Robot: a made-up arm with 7 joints. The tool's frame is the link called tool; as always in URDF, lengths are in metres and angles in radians. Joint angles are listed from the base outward.
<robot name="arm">
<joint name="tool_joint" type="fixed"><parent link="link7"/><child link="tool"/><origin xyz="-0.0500 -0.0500 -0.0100" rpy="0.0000 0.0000 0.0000"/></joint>
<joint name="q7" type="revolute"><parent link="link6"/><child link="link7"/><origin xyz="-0.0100 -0.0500 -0.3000" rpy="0.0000 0.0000 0.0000"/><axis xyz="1 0 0"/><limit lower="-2.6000" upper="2.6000"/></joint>
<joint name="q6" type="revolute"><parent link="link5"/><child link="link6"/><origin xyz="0.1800 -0.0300 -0.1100" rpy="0.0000 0.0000 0.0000"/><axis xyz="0 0 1"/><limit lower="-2.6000" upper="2.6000"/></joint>
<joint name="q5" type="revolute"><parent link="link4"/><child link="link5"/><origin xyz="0.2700 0.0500 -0.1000" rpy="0.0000 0.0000 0.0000"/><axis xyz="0 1 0"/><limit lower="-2.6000" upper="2.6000"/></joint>
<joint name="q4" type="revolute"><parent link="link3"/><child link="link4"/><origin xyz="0.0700 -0.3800 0.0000" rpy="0.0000 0.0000 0.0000"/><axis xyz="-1 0 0"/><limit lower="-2.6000" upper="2.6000"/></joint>
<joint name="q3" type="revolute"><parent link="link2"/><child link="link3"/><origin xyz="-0.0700 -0.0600 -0.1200" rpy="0.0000 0.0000 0.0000"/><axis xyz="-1 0 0"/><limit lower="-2.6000" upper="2.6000"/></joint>
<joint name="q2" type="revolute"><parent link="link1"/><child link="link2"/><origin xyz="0.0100 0.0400 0.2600" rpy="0.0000 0.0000 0.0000"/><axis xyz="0 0 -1"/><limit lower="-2.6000" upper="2.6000"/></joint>
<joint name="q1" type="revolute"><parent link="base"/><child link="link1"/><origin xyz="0.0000 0.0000 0.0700" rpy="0.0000 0.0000 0.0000"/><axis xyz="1 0 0"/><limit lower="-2.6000" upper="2.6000"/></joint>
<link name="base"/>
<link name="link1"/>
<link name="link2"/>
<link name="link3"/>
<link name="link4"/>
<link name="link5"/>
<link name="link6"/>
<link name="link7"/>
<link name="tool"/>
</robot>
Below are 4 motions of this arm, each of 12 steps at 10 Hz.
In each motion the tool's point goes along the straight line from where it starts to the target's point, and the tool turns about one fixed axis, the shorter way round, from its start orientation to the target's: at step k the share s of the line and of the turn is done. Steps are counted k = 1, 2, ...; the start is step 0. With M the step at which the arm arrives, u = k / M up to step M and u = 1 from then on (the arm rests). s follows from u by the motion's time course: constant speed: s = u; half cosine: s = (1 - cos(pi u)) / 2; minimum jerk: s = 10 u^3 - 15 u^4 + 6 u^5.
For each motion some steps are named. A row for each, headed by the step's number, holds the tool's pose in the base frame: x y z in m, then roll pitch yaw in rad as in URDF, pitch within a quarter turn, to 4 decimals.
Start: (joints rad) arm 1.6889 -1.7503 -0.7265 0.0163 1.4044 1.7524 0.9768
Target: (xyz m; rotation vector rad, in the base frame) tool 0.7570 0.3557 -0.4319 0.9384 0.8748 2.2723
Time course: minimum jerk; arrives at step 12
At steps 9, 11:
9: 0.6906 0.3668 -0.3827 0.8610 -0.3733 2.5142
11: 0.7537 0.3562 -0.4295 0.9191 -0.4233 2.3307

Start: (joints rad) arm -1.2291 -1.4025 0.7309 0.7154 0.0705 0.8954 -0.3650
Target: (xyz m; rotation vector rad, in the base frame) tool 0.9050 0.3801 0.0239 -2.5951 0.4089 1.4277
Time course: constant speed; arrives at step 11
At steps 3, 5, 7, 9, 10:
3: 0.9314 0.4757 -0.0807 1.9507 1.1052 -1.1930
5: 0.9248 0.4518 -0.0545 2.2712 1.1299 -0.9499
7: 0.9182 0.4279 -0.0284 2.6004 1.1191 -0.6980
9: 0.9116 0.4040 -0.0022 2.8976 1.0752 -0.4786
10: 0.9083 0.3921 0.0108 3.0273 1.0432 -0.3883

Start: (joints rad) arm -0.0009 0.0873 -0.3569 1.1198 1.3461 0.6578 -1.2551
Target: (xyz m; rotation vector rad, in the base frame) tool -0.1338 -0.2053 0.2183 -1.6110 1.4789 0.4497
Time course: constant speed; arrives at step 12
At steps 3, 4, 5, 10, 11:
3: -0.1077 -0.5538 -0.0403 -2.2485 1.2602 -0.9247
4: -0.1106 -0.5151 -0.0115 -2.3172 1.2184 -0.9904
5: -0.1135 -0.4764 0.0172 -2.3716 1.1754 -1.0418
10: -0.1280 -0.2827 0.1608 -2.5317 0.9509 -1.1864
11: -0.1309 -0.2440 0.1896 -2.5516 0.9051 -1.2030

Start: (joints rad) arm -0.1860 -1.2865 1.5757 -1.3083 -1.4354 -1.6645 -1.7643
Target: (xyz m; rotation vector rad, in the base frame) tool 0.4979 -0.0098 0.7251 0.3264 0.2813 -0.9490
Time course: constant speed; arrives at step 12
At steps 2, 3, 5, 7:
2: 0.2262 0.6165 0.4734 -0.3686 -0.1598 -0.4009
3: 0.2534 0.5539 0.4986 -0.3030 -0.1199 -0.4666
5: 0.3077 0.4286 0.5489 -0.1809 -0.0281 -0.5890
7: 0.3620 0.3033 0.5992 -0.0706 0.0771 -0.6995

